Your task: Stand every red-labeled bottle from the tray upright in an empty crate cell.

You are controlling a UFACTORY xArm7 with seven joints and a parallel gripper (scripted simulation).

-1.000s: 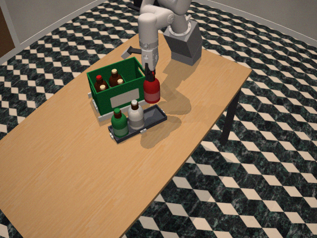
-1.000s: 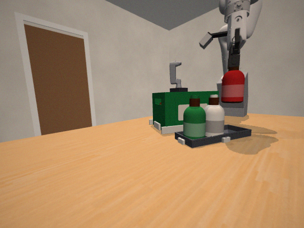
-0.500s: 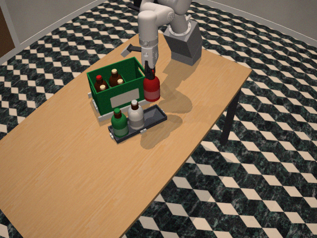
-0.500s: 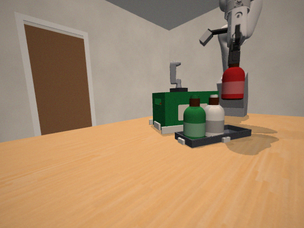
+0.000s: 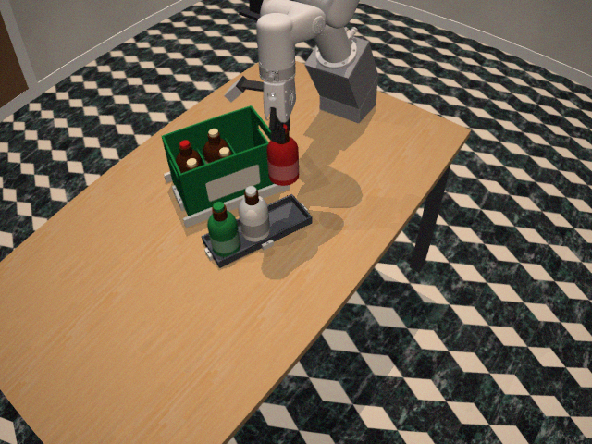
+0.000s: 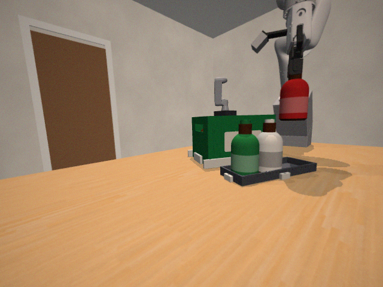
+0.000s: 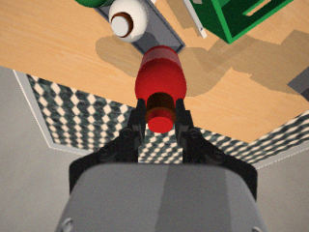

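Now: the red-labeled bottle 7 cm below my hand. Round my hand: tray 29 cm below, 8 cm ahead, 2 cm to the right; green bottle 22 cm below, 17 cm ahead, 4 cm to the right; white bottle 22 cm below, 9 cm ahead, 2 cm to the right.
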